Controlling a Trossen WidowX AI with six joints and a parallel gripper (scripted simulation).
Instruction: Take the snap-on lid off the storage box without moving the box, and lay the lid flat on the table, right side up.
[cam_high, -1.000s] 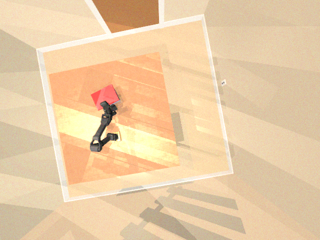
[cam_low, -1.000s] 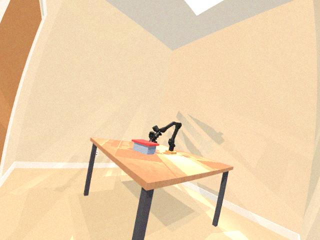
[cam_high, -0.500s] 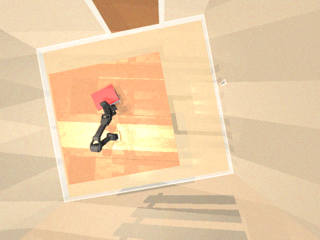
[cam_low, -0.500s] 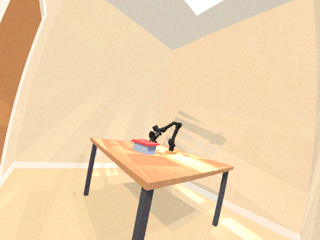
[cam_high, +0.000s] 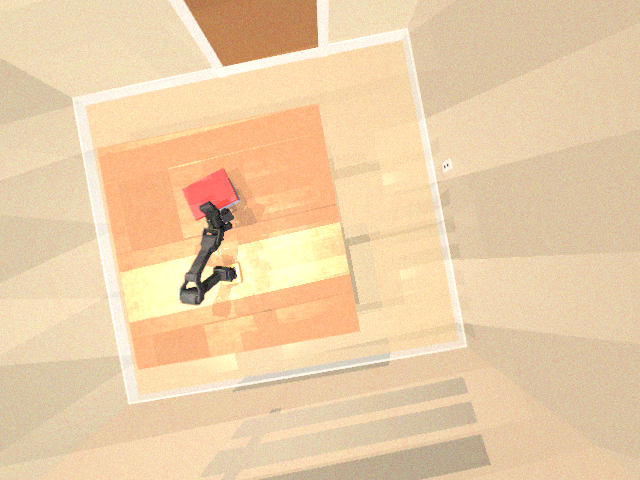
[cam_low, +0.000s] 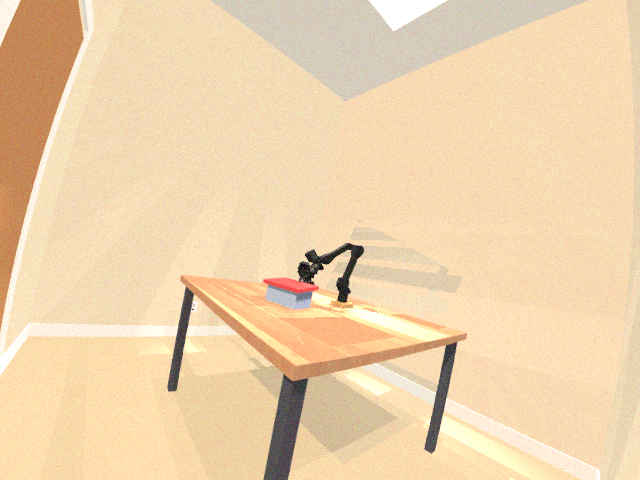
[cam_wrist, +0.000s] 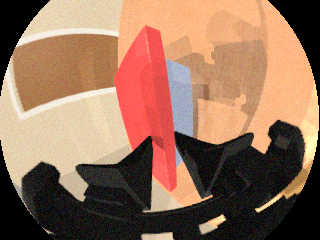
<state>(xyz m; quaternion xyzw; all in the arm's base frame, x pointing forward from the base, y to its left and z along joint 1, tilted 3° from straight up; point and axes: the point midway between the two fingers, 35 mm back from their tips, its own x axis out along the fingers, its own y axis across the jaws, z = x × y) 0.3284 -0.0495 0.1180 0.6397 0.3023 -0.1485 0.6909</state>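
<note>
The lid lies 8 cm ahead of my gripper tip and 2 cm to the left of it. Round my gripper tip: storage box (7 cm ahead, 2 cm to the left, 6 cm below).
</note>
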